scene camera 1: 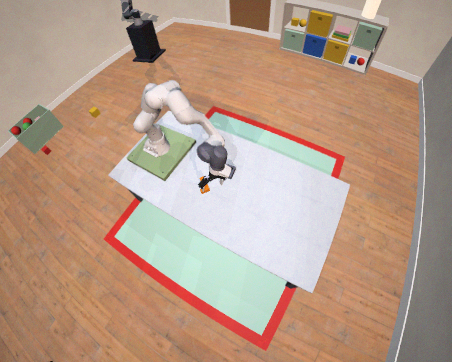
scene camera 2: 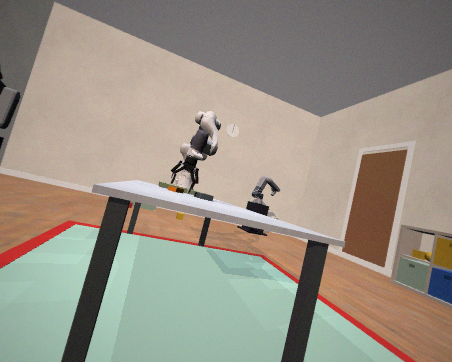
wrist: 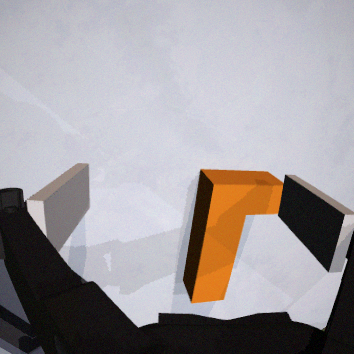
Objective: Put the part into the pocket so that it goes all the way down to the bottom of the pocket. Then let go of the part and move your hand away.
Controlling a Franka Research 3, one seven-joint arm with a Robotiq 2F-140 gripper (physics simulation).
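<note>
The orange L-shaped part (scene camera 1: 204, 189) (scene camera 2: 175, 189) (wrist: 215, 240) lies flat on the table. The gripper (scene camera 1: 212, 181) (scene camera 2: 183, 186) (wrist: 187, 212) is wide open, low over the table. In the wrist view the part lies between the fingers, off to the right; the end of its short arm is very close to the right finger pad, and whether they touch is not clear. A wide gap lies between the part and the left pad. The dark grey pocket block (scene camera 1: 231, 172) (scene camera 2: 203, 196) stands beside the gripper, partly hidden by it in scene camera 1. Its pocket cannot be made out.
The arm's green base plate (scene camera 1: 174, 162) lies on the white table (scene camera 1: 280, 215) (scene camera 2: 235, 212), behind the part as seen in scene camera 2. A shelf unit with coloured boxes and a second robot on a black stand (scene camera 1: 143, 42) are far off across the floor.
</note>
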